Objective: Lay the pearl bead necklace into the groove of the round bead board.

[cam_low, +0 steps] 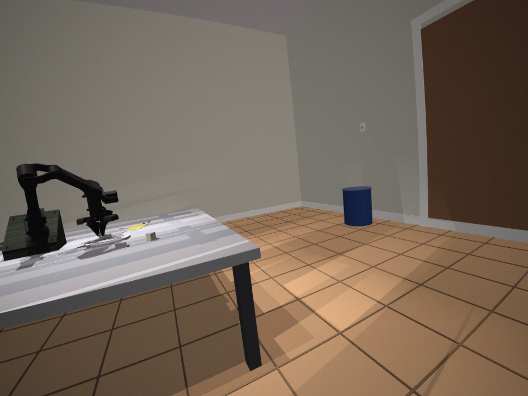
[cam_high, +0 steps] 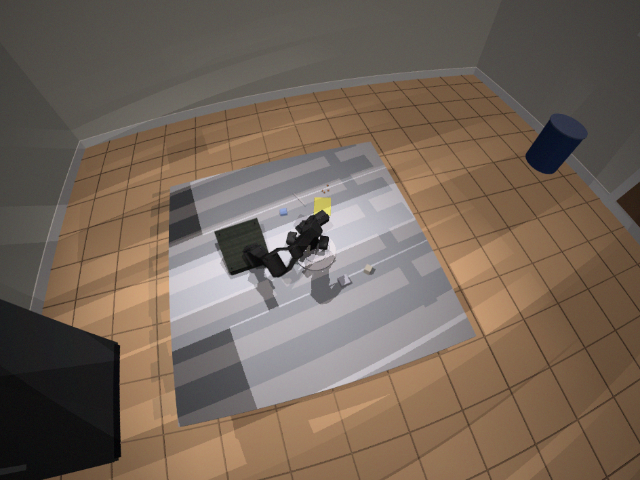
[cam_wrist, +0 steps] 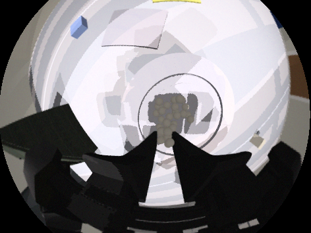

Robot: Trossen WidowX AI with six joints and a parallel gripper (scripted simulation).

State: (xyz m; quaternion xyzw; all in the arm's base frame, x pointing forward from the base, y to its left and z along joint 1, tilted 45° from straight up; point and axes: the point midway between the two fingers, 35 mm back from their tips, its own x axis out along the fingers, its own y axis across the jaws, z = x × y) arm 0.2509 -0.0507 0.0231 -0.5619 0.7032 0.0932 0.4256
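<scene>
My gripper tip is now 30 mm short of the round bead board, 10 mm to the left of it and 20 mm above it. The rest, counted from my gripper tip: grey card: 40 mm ahead, 170 mm to the left, 30 mm below; blue block: 50 mm behind, 270 mm to the left, 20 mm below; white block: 100 mm ahead, 200 mm to the right, 20 mm below.
</scene>
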